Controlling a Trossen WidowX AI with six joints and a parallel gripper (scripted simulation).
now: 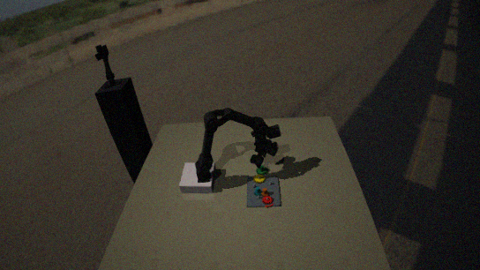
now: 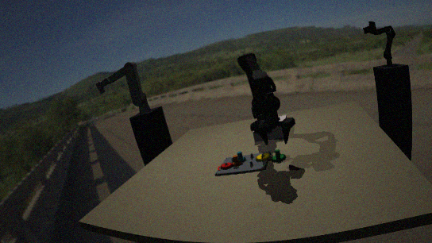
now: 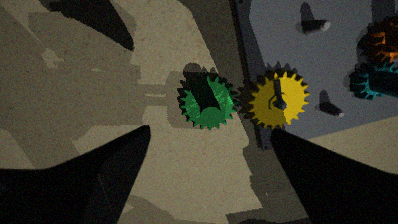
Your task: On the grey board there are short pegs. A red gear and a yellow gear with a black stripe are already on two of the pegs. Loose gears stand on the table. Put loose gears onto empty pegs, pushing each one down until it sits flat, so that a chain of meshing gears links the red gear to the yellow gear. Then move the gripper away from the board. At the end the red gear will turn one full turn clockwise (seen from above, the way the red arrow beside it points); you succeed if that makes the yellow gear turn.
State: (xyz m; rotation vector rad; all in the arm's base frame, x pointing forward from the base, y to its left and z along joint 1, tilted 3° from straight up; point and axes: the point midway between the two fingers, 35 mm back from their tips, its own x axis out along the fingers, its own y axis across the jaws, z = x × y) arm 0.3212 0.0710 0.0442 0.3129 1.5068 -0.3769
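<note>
The green gear is 50 mm below my gripper tip. Round my gripper tip: teal gear: 170 mm to the right, 40 mm below, 40 mm behind; yellow gear: 70 mm to the right, 50 mm below, 20 mm behind; orange gear: 180 mm to the right, 40 mm below, 10 mm behind.
</note>
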